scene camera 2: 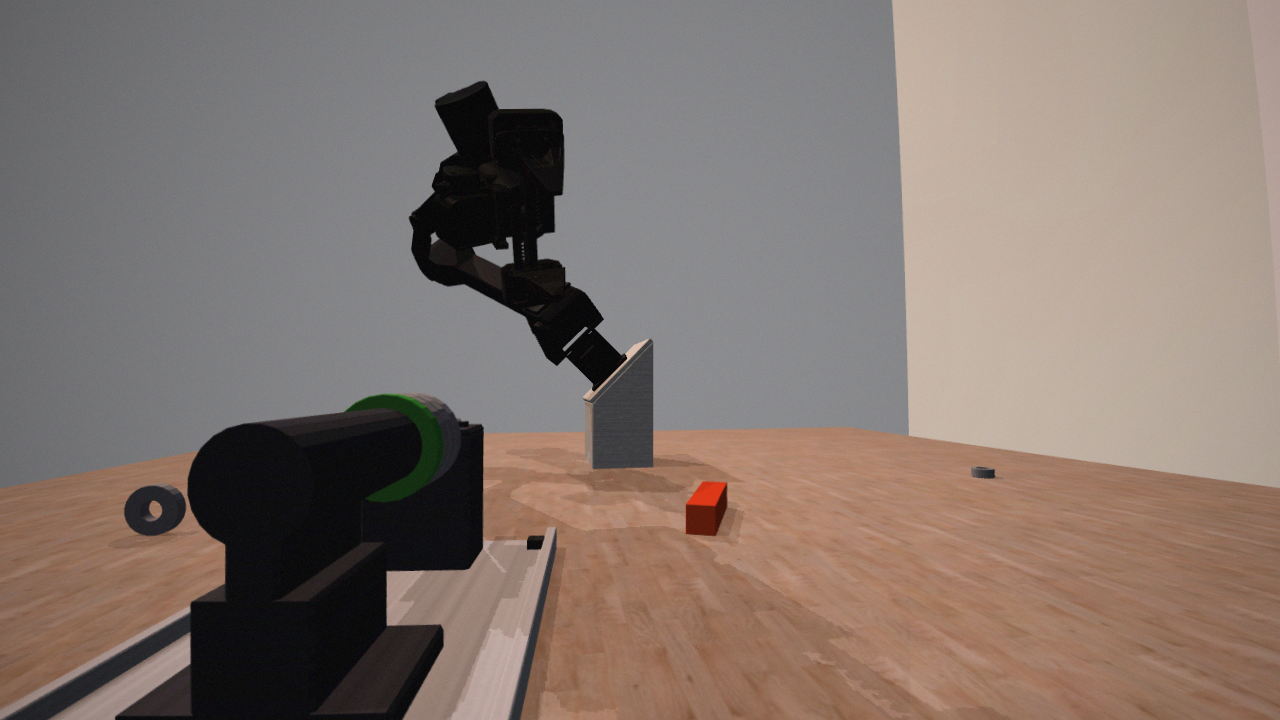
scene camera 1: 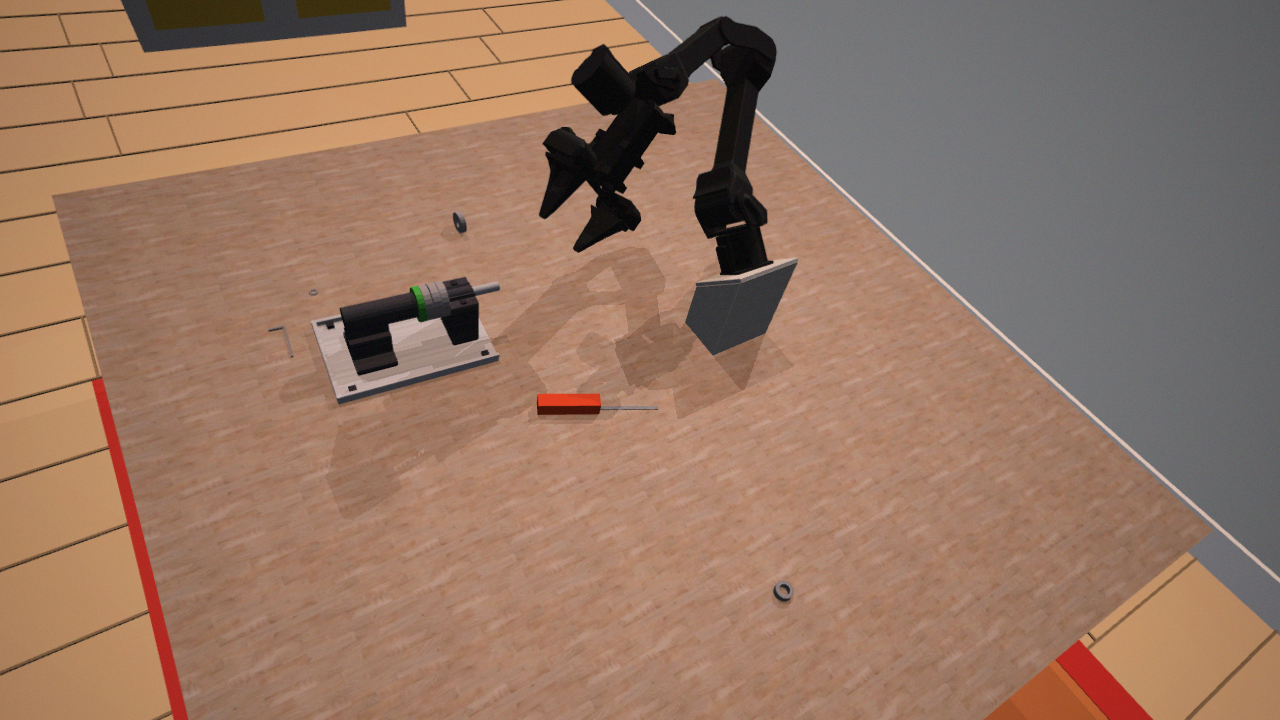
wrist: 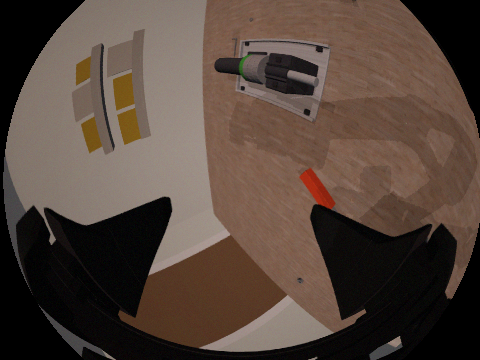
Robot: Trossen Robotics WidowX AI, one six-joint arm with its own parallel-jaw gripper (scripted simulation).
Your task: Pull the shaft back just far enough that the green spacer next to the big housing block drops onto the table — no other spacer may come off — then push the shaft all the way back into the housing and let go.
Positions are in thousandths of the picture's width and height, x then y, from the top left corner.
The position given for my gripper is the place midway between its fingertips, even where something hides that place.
Note:
My gripper (scene camera 2: 436, 345) is open, holding nothing. Also in view: a green spacer (scene camera 2: 336, 599) and a red-handled screwdriver (scene camera 2: 550, 710).
The red-handled screwdriver is seen too in scene camera 1 (scene camera 1: 428, 562). My gripper also shows in scene camera 1 (scene camera 1: 437, 327) and in the wrist view (wrist: 505, 582).

